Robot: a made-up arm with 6 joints. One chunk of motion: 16 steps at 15 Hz.
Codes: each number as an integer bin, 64 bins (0 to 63) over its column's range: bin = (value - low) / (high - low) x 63, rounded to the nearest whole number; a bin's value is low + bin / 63 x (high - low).
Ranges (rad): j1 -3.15..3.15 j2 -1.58..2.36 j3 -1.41..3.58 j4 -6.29..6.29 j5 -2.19..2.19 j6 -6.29..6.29
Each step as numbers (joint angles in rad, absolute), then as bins.
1 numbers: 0.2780 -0.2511 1.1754 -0.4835 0.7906 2.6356
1 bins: 34 21 33 29 43 45
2 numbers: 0.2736 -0.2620 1.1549 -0.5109 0.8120 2.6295
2 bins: 34 21 32 29 43 45
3 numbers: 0.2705 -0.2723 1.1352 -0.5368 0.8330 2.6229
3 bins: 34 21 32 29 43 45
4 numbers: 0.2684 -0.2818 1.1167 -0.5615 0.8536 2.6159
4 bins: 34 21 32 29 44 45
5 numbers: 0.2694 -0.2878 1.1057 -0.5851 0.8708 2.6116
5 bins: 34 21 32 29 44 45
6 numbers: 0.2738 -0.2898 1.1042 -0.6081 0.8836 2.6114
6 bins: 34 21 32 28 44 45
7 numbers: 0.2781 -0.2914 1.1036 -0.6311 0.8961 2.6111
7 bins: 34 21 32 28 44 45
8 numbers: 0.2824 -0.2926 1.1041 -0.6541 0.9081 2.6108
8 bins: 34 21 32 28 45 45
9 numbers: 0.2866 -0.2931 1.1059 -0.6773 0.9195 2.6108
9 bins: 34 21 32 28 45 45
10 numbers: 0.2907 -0.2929 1.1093 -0.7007 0.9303 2.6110
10 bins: 34 21 32 28 45 45
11 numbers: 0.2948 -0.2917 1.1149 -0.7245 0.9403 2.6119
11 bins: 34 21 32 28 45 45
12 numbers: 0.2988 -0.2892 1.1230 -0.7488 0.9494 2.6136
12 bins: 34 21 32 28 45 45
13 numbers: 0.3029 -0.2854 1.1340 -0.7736 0.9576 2.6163
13 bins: 35 21 32 28 45 45
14 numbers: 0.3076 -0.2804 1.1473 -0.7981 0.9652 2.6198
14 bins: 35 21 32 28 45 45
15 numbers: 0.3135 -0.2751 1.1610 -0.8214 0.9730 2.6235
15 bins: 35 21 32 27 45 45
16 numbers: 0.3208 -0.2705 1.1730 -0.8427 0.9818 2.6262
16 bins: 35 21 33 27 46 45
